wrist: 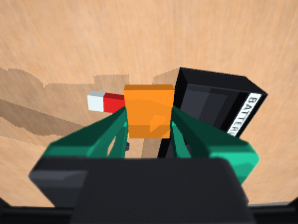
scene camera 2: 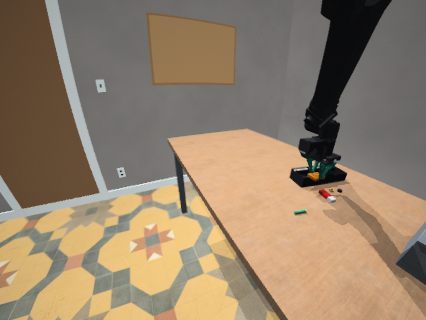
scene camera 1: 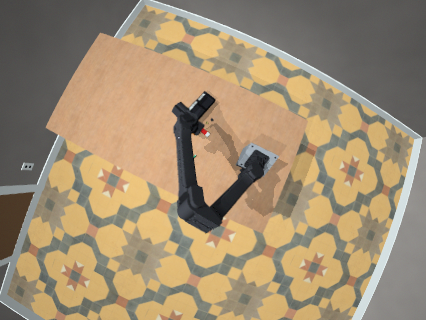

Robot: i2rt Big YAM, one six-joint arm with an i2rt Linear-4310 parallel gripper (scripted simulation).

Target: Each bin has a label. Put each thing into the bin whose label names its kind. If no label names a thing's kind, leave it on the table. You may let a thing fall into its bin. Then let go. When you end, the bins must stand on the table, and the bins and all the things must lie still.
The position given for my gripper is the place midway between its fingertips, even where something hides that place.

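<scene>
I can see a black bin (wrist: 218, 99) and an orange block (wrist: 149, 106) here. My own gripper (wrist: 149, 111) is visible to me too.
</scene>
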